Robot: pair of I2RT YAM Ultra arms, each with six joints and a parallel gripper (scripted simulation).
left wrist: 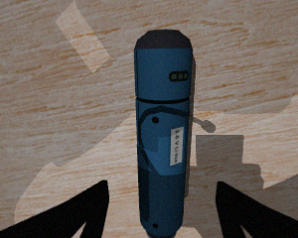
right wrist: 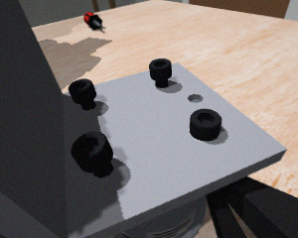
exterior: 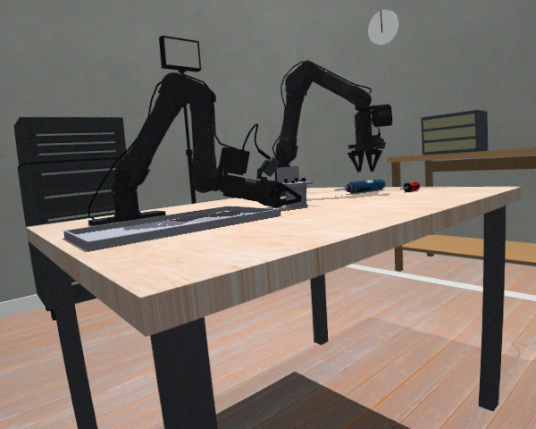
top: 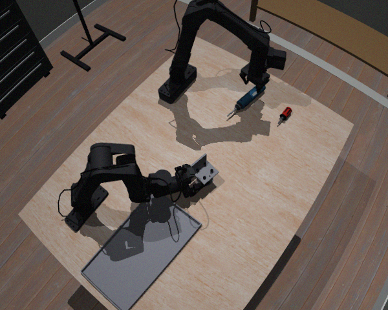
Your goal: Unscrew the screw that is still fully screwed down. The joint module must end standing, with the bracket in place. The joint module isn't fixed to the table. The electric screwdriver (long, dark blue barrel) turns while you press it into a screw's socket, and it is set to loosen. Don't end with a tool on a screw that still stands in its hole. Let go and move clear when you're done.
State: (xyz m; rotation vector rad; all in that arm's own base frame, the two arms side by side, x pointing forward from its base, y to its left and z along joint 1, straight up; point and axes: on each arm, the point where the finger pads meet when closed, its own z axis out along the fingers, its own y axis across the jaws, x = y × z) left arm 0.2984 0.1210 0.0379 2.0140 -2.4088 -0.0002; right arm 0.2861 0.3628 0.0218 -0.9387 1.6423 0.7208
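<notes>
Right now the grey bracket is 50 mm above my right hand. The rest, counted from my right hand: shallow grey tray (350 mm to the right, 50 mm behind, 20 mm below); small red-handled screwdriver (410 mm to the left, 150 mm ahead, 10 mm below).
</notes>
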